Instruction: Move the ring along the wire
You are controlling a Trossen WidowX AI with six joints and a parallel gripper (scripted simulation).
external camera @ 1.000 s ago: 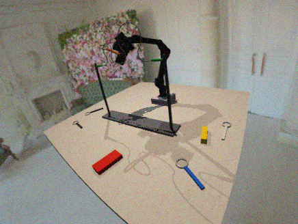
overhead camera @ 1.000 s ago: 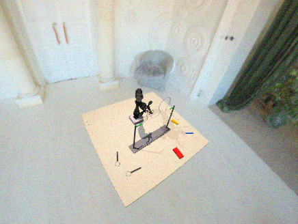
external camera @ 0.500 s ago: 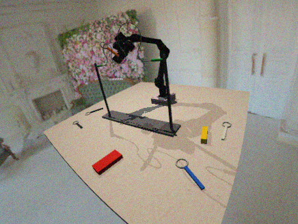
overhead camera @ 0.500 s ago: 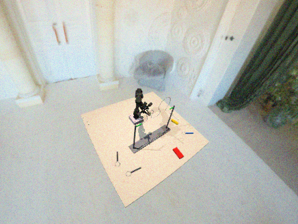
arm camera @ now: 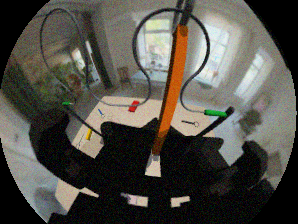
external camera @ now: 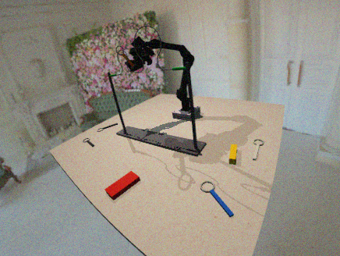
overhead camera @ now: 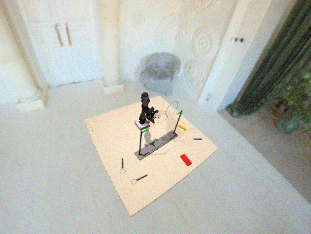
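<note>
The orange-handled ring is 90 mm above my gripper tip, 10 mm to the right of it and 10 mm ahead of it. The rest, counted from my gripper tip: red block (400 mm ahead, 390 mm below, 180 mm to the left); yellow block (560 mm to the left, 380 mm below, 70 mm ahead); blue-handled ring (530 mm to the left, 390 mm below, 300 mm ahead).
</note>
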